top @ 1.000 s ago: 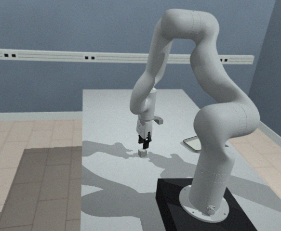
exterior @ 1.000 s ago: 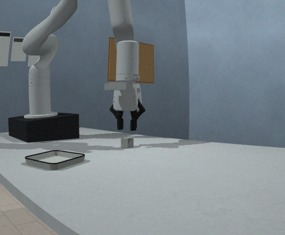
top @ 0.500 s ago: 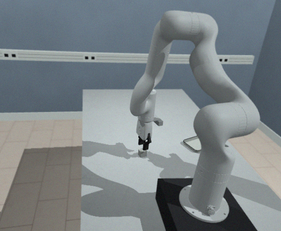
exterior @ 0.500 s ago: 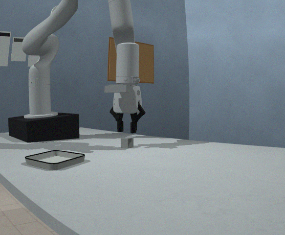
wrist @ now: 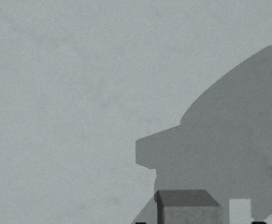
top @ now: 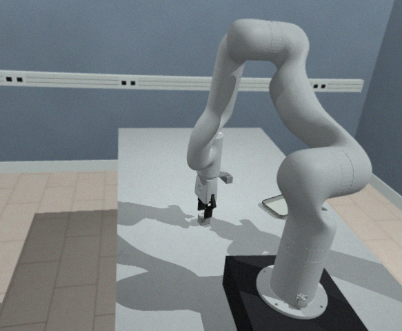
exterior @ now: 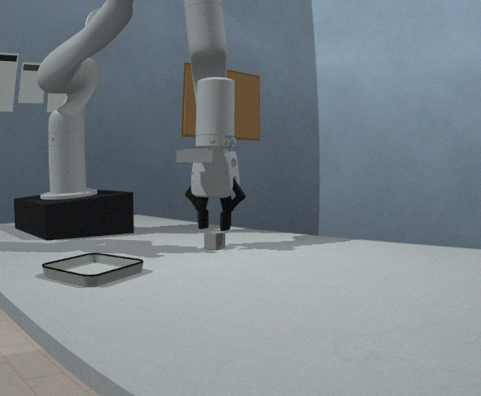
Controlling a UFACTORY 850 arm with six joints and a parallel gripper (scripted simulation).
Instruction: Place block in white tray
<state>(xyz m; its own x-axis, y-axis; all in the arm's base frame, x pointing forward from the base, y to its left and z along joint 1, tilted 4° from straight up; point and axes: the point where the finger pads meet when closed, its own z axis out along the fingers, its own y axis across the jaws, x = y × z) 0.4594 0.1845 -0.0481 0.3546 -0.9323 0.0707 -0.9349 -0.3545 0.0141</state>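
Now: hand 4 cm above the small block. The rest, counted from my hand: white tray (36 cm to the right, 11 cm ahead, 5 cm below).
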